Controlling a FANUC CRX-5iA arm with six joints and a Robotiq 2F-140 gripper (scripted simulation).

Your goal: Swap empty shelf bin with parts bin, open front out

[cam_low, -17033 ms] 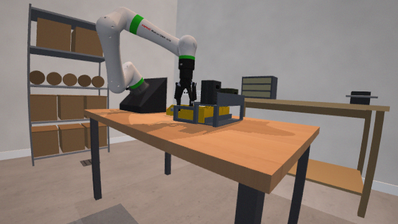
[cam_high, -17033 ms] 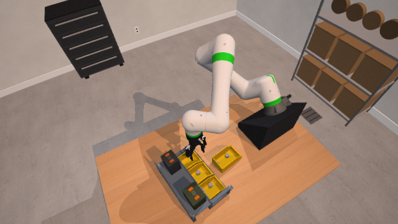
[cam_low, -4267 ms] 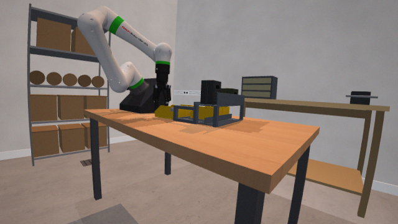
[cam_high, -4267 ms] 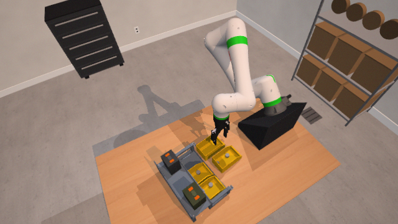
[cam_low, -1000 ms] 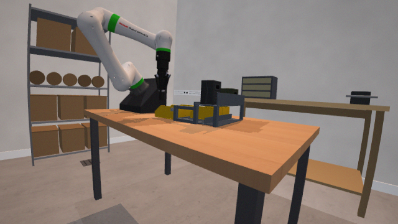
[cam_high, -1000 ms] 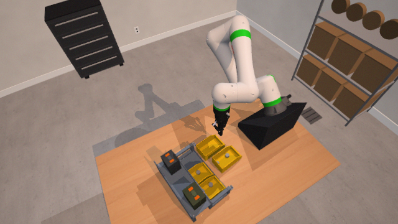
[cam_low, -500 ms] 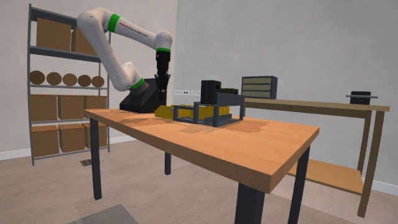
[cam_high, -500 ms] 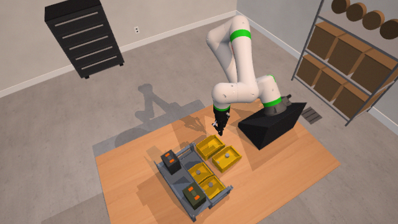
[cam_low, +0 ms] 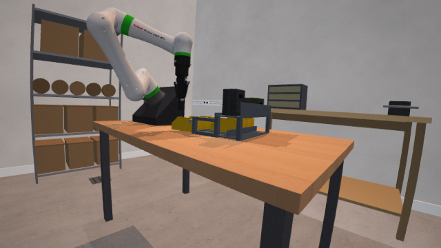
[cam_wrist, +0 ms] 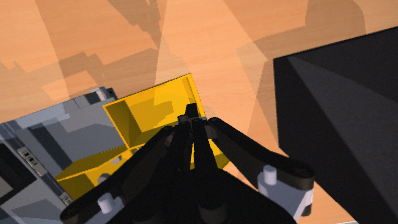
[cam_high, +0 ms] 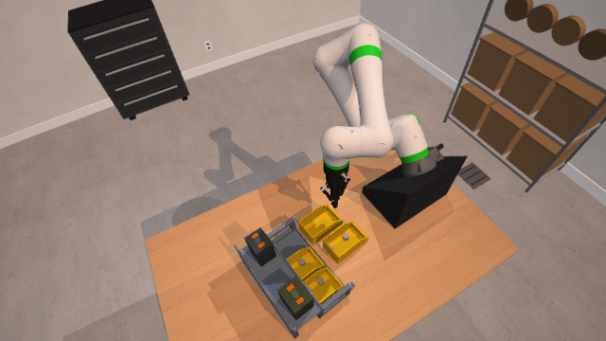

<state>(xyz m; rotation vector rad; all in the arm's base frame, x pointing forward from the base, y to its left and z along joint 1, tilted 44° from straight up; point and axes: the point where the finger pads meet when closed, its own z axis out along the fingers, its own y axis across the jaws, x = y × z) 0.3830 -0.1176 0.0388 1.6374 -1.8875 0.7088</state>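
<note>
Right now my hand is 20 mm short of the grey round part, 110 mm to the right of it and 130 mm above it. From my hand the other things lie so: grey shelf 290 mm ahead, 120 mm to the left, 80 mm below.
</note>
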